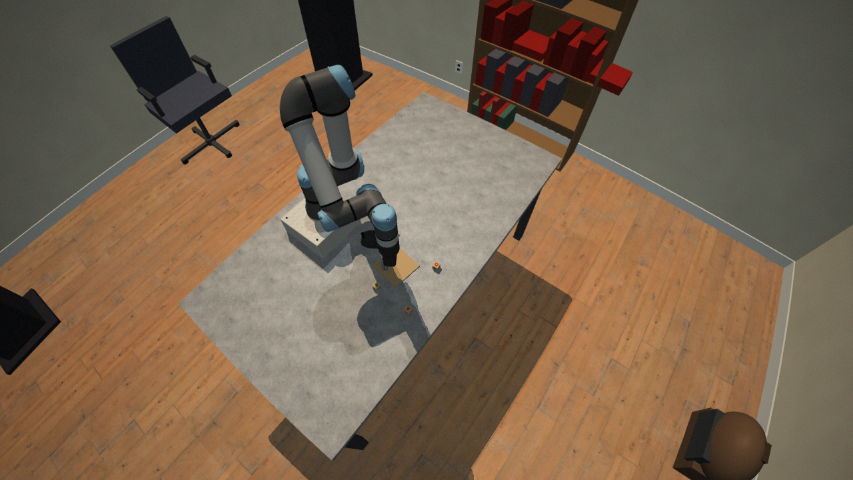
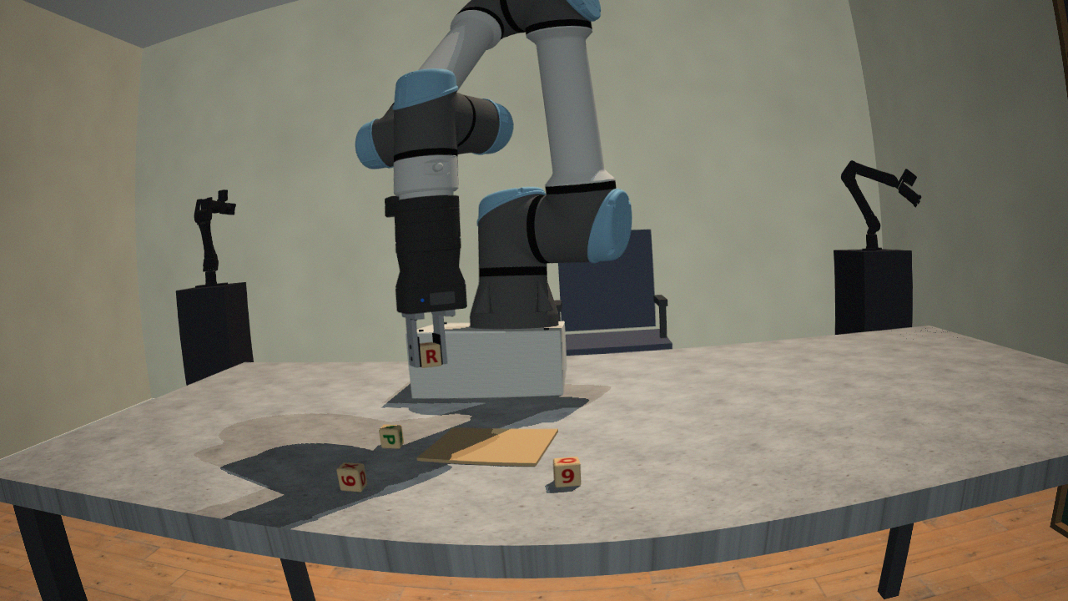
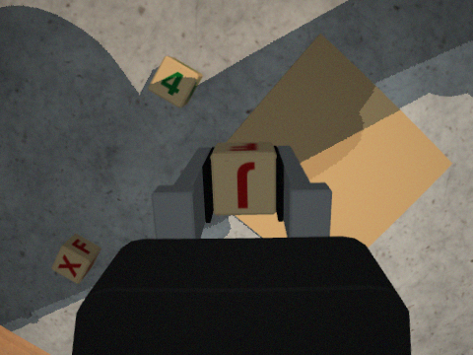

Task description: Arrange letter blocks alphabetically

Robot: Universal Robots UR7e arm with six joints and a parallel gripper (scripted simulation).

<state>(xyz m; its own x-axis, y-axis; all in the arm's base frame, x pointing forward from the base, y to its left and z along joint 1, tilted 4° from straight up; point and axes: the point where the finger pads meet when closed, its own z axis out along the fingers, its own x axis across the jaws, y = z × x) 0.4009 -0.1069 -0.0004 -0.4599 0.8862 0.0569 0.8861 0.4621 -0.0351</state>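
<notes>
My gripper is now 60 mm to the right of the tan mat and 120 mm above it. The rest, counted from my hand: X block 150 mm ahead, 80 mm to the right, 110 mm below; Q block 150 mm ahead, 140 mm to the left, 110 mm below.
</notes>
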